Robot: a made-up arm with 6 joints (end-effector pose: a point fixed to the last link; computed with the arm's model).
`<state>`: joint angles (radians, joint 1 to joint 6).
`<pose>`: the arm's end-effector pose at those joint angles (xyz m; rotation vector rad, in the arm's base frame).
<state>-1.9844 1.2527 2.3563 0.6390 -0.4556 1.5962</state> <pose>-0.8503 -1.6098 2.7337 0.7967 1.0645 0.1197</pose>
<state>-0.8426 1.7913 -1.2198 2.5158 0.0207 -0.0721</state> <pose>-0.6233 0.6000 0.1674 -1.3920 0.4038 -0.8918</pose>
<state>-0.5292 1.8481 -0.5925 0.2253 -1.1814 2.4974</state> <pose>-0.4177 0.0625 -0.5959 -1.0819 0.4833 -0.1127</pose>
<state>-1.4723 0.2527 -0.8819 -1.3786 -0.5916 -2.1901</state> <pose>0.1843 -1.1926 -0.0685 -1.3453 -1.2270 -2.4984</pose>
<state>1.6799 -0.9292 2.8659 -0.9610 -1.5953 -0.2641</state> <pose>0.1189 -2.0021 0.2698 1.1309 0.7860 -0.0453</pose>
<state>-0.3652 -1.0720 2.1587 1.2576 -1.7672 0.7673</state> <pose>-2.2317 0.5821 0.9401 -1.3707 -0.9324 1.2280</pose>
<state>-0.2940 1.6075 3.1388 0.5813 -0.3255 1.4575</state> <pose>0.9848 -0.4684 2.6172 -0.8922 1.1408 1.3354</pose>
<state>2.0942 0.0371 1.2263 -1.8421 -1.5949 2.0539</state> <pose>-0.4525 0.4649 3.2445 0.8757 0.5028 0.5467</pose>
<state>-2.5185 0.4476 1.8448 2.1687 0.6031 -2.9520</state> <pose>-0.5602 -0.5426 3.4372 -1.1550 0.1107 1.4633</pose>
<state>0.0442 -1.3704 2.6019 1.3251 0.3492 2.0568</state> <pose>-1.9582 -0.1192 -0.6355 -0.2015 -0.8528 -0.6035</pose>
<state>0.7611 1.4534 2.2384 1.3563 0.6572 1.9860</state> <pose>1.5965 1.5580 2.3219 -1.8992 1.5850 0.5124</pose>
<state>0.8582 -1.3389 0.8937 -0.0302 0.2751 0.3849</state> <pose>-1.2861 -1.6396 2.3826 2.1568 1.3427 -0.6432</pose>
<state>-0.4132 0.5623 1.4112 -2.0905 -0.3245 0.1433</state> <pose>1.6262 -0.6806 3.0297 0.2686 2.0523 -1.0028</pose>
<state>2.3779 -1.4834 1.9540 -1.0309 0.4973 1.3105</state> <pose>2.0000 -1.7466 0.1410 -0.3991 -2.6027 -0.9405</pose>
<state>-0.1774 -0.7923 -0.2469 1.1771 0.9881 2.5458</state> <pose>0.9315 -0.0904 2.5024 -1.0952 2.0712 -0.3381</pose>
